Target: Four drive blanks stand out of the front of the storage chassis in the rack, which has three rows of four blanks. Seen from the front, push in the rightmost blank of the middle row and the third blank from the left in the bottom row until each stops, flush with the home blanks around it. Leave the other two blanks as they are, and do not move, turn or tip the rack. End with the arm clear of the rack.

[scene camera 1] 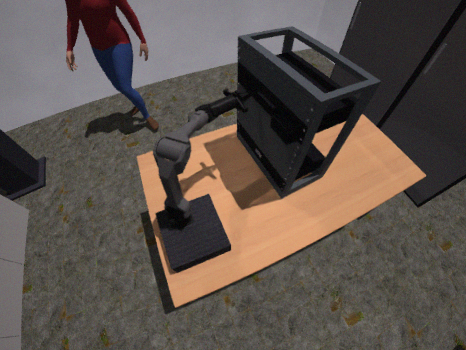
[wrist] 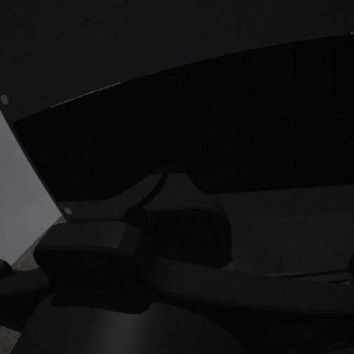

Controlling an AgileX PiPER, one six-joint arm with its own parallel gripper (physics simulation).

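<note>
The grey rack (scene camera 1: 280,67) (wrist: 150,40) stands upright on the table. The storage chassis (scene camera 1: 292,131) (wrist: 280,150) is a dark block inside it; in the wrist view its front is nearly black, with faint rectangular outlines. Which blanks stand out, and how far, cannot be told. My gripper (scene camera 1: 248,94) (wrist: 175,175) is shut, its fingertips together and nothing seen between them. It is at the rack's front, toward its far side in the scene view, and low before the chassis front in the wrist view. Whether it touches a blank cannot be told.
The arm's dark base block (scene camera 1: 195,235) sits at the near left of the wooden table (scene camera 1: 310,225). A person (scene camera 1: 117,55) in a red top stands behind the table on the left. A tall dark cabinet (scene camera 1: 400,65) stands at the right behind the rack.
</note>
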